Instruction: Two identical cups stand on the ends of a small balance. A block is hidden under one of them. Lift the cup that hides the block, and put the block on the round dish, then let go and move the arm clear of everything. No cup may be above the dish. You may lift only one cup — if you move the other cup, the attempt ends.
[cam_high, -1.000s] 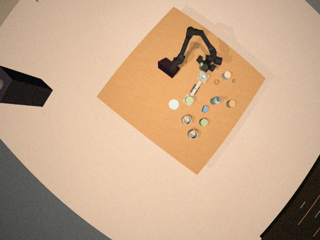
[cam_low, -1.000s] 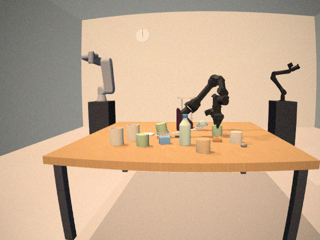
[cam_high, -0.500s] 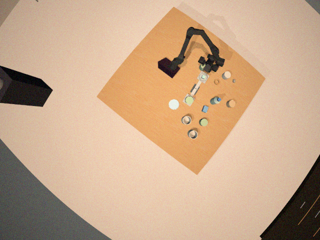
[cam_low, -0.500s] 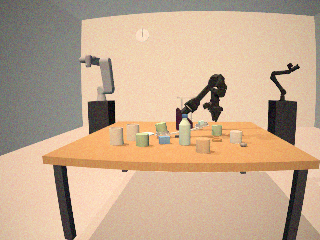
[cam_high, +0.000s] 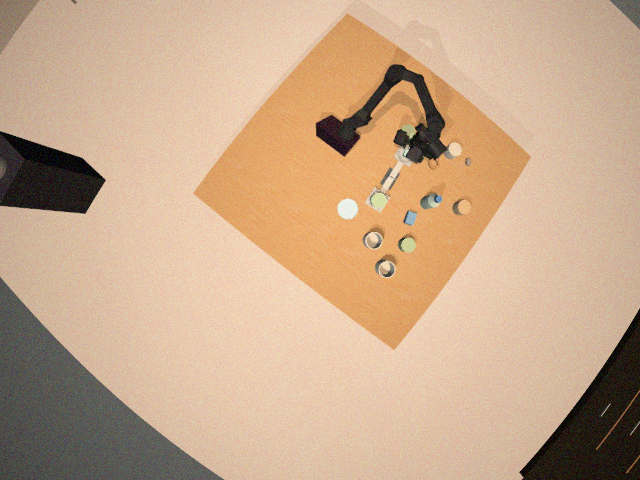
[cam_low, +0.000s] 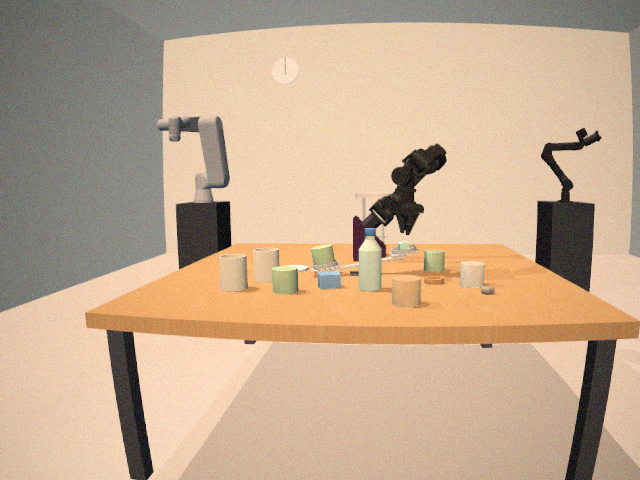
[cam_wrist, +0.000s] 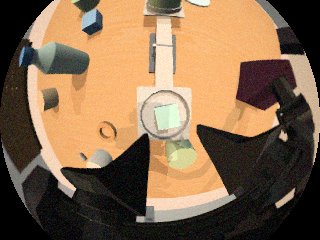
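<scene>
My gripper tip is 40 mm above the pale green block. Also, from my gripper tip: bottle (230 mm ahead, 110 mm to the right, 20 mm below); then grey piece (290 mm ahead, 210 mm to the left, 120 mm below); then blue block (230 mm to the right, 210 mm ahead, 110 mm below).
</scene>
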